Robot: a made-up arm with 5 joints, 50 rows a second.
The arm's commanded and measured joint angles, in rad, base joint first. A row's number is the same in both.
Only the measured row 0 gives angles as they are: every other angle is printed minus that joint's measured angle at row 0.
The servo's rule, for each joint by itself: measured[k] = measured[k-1] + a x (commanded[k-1-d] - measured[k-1]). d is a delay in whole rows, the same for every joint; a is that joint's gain. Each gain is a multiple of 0.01, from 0.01 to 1. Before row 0 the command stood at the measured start. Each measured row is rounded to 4 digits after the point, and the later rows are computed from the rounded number. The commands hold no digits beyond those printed.
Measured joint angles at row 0:
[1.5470 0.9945 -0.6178 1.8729 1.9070]
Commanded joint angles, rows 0 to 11:
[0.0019 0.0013 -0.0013 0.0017 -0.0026]
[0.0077 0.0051 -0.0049 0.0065 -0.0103]
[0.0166 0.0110 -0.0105 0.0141 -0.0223]
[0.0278 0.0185 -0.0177 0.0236 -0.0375]
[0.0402 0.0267 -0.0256 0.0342 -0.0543]
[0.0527 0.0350 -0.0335 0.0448 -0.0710]
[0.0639 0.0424 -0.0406 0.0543 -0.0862]
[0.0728 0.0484 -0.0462 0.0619 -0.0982]
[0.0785 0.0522 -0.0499 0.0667 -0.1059]
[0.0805 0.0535 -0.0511 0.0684 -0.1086]
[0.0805 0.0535 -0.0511 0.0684 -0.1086]
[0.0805 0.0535 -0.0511 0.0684 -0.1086]
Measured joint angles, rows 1 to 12:
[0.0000 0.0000 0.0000 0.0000 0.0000]
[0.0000 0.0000 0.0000 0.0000 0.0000]
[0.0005 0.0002 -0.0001 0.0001 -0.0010]
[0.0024 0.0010 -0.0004 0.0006 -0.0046]
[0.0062 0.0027 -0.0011 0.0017 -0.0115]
[0.0120 0.0054 -0.0023 0.0035 -0.0216]
[0.0196 0.0090 -0.0039 0.0060 -0.0344]
[0.0285 0.0134 -0.0060 0.0091 -0.0487]
[0.0381 0.0183 -0.0084 0.0127 -0.0633]
[0.0475 0.0234 -0.0110 0.0166 -0.0769]
[0.0559 0.0283 -0.0137 0.0206 -0.0882]
[0.0625 0.0326 -0.0163 0.0244 -0.0962]
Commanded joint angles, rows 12 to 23:
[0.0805 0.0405 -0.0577 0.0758 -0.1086]
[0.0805 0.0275 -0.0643 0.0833 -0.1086]
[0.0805 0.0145 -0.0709 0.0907 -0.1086]
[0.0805 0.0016 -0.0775 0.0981 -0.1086]
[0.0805 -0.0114 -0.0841 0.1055 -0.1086]
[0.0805 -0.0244 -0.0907 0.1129 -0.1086]
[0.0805 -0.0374 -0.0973 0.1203 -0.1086]
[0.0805 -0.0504 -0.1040 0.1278 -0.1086]
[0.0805 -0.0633 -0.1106 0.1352 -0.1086]
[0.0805 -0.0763 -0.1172 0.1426 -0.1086]
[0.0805 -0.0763 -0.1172 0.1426 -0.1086]
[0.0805 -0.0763 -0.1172 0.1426 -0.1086]
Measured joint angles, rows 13 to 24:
[0.0674 0.0362 -0.0187 0.0279 -0.1010]
[0.0709 0.0391 -0.0210 0.0311 -0.1040]
[0.0735 0.0393 -0.0236 0.0347 -0.1058]
[0.0754 0.0373 -0.0264 0.0386 -0.1069]
[0.0768 0.0334 -0.0295 0.0428 -0.1076]
[0.0778 0.0280 -0.0329 0.0472 -0.1080]
[0.0785 0.0213 -0.0365 0.0519 -0.1082]
[0.0790 0.0135 -0.0403 0.0568 -0.1084]
[0.0794 0.0048 -0.0443 0.0619 -0.1085]
[0.0797 -0.0046 -0.0485 0.0672 -0.1085]
[0.0799 -0.0146 -0.0528 0.0726 -0.1085]
[0.0801 -0.0251 -0.0573 0.0782 -0.1085]

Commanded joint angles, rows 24 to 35:
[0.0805 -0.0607 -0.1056 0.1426 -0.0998]
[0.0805 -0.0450 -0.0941 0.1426 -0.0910]
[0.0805 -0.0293 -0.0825 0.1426 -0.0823]
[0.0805 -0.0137 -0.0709 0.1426 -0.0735]
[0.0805 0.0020 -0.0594 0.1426 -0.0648]
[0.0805 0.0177 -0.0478 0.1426 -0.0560]
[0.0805 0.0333 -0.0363 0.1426 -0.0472]
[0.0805 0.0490 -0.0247 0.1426 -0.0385]
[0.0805 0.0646 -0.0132 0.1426 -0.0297]
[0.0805 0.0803 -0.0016 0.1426 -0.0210]
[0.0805 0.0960 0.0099 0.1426 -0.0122]
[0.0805 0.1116 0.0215 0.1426 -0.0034]
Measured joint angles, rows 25 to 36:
[0.0802 -0.0338 -0.0615 0.0834 -0.1085]
[0.0803 -0.0410 -0.0654 0.0881 -0.1085]
[0.0804 -0.0443 -0.0682 0.0925 -0.1051]
[0.0804 -0.0444 -0.0700 0.0965 -0.0996]
[0.0804 -0.0418 -0.0709 0.1002 -0.0929]
[0.0804 -0.0370 -0.0709 0.1036 -0.0853]
[0.0804 -0.0304 -0.0701 0.1067 -0.0773]
[0.0804 -0.0222 -0.0685 0.1096 -0.0690]
[0.0804 -0.0128 -0.0662 0.1122 -0.0605]
[0.0804 -0.0023 -0.0633 0.1146 -0.0519]
[0.0804 0.0091 -0.0598 0.1168 -0.0432]
[0.0804 0.0212 -0.0557 0.1189 -0.0345]

